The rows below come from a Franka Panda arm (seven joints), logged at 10 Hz.
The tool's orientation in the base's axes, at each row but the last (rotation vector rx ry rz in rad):
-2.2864 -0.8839 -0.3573
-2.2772 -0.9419 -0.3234
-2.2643 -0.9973 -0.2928
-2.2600 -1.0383 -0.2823
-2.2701 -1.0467 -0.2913
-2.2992 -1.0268 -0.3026
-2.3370 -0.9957 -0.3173
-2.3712 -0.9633 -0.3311
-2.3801 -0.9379 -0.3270
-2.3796 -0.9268 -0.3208
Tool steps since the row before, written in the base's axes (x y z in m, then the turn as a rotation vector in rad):
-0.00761 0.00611 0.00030 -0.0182 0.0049 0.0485
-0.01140 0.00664 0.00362 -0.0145 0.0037 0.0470
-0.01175 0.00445 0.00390 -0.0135 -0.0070 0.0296
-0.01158 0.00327 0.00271 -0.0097 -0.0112 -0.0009
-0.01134 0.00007 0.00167 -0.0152 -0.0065 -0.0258
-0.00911 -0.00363 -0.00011 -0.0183 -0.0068 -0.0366
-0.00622 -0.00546 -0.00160 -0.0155 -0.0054 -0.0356
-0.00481 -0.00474 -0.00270 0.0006 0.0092 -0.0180
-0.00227 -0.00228 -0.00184 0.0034 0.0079 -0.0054
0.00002 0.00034 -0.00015 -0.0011 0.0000 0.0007
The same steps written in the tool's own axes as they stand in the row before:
-0.00240 -0.00872 0.00368 0.0113 -0.0382 -0.0335
-0.00290 -0.01325 0.00174 0.0126 -0.0343 -0.0332
-0.00379 -0.01259 0.00041 -0.0005 -0.0200 -0.0266
-0.00457 -0.01144 0.00066 -0.0137 -0.0013 -0.0057
-0.00675 -0.00924 -0.00066 -0.0252 0.0032 0.0171
-0.00838 -0.00476 -0.00180 -0.0321 0.0057 0.0256
-0.00818 -0.00077 -0.00189 -0.0289 0.0066 0.0257
-0.00723 0.00050 -0.00062 -0.0019 0.0022 0.0200
-0.00366 0.00056 0.00014 0.0046 -0.0002 0.0090
0.00014 -0.00013 0.00032 -0.0005 -0.0010 -0.0006

